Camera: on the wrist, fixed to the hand. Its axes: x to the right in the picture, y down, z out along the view.
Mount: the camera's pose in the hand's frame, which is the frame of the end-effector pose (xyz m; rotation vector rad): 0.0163 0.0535 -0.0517 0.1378 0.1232 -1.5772
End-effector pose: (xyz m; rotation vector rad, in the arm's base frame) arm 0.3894 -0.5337 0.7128 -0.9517 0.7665 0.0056
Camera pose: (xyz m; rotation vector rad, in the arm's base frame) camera 0.3537 -0.5447 0.6464 -1.2078 -0.0437 -1.4593
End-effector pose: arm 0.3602 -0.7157 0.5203 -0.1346 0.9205 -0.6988
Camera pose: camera 0.3536 -0.6748 0.4564 -0.7383 0.7461 -2.2305
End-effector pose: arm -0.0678 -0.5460 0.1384 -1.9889 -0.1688 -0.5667
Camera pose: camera -0.0509 -0.6184 0.1220 -1.3228 -1.6932 -1.5461
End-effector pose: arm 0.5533 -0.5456 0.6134 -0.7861 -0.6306 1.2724
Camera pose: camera 0.5659 -0.5323 0.5395 -0.0729 -0.7661 -0.1868
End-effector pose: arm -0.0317 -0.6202 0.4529 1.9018 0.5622 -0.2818
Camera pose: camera 0.0060 -0.5851 0.5090 1.1906 2.0748 -1.1966
